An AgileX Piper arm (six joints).
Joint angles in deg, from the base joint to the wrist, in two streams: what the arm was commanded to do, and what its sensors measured. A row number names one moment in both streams.
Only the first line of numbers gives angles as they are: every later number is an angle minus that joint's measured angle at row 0.
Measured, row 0:
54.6, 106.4, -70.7, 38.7, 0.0, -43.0
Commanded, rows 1 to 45:
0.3, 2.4, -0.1, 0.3, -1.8, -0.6
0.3, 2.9, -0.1, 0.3, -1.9, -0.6
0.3, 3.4, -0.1, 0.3, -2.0, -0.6
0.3, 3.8, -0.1, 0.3, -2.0, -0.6
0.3, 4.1, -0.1, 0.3, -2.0, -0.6
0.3, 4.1, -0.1, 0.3, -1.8, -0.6
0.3, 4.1, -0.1, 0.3, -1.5, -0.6
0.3, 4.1, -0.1, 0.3, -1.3, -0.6
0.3, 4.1, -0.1, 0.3, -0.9, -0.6
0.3, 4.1, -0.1, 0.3, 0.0, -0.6
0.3, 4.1, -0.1, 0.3, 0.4, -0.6
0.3, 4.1, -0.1, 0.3, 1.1, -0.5
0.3, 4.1, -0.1, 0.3, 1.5, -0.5
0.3, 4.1, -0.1, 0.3, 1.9, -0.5
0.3, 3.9, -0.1, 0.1, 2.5, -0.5
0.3, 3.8, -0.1, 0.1, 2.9, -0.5
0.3, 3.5, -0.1, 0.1, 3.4, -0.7
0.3, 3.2, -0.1, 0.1, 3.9, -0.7
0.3, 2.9, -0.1, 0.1, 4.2, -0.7
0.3, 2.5, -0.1, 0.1, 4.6, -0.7
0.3, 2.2, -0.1, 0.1, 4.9, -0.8
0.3, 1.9, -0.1, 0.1, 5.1, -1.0
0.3, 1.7, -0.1, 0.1, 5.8, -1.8
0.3, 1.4, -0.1, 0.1, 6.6, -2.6
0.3, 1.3, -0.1, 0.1, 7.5, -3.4
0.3, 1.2, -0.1, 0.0, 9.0, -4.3
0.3, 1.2, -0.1, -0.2, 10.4, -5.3
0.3, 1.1, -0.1, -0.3, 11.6, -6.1
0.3, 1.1, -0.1, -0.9, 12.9, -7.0
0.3, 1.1, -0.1, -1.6, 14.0, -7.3
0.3, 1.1, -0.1, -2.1, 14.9, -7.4
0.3, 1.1, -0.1, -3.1, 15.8, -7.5
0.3, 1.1, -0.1, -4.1, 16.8, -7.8
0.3, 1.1, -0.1, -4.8, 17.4, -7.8
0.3, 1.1, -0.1, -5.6, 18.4, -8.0
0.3, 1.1, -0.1, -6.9, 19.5, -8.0
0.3, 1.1, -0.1, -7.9, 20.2, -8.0
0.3, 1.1, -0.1, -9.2, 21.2, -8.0
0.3, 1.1, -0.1, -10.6, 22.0, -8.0
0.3, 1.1, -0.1, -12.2, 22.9, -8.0
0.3, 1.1, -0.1, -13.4, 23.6, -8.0
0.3, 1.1, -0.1, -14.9, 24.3, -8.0
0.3, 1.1, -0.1, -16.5, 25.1, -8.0
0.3, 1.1, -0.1, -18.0, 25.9, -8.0
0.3, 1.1, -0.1, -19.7, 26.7, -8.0
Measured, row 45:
0.3, 1.2, -0.8, -12.6, 15.5, -7.2
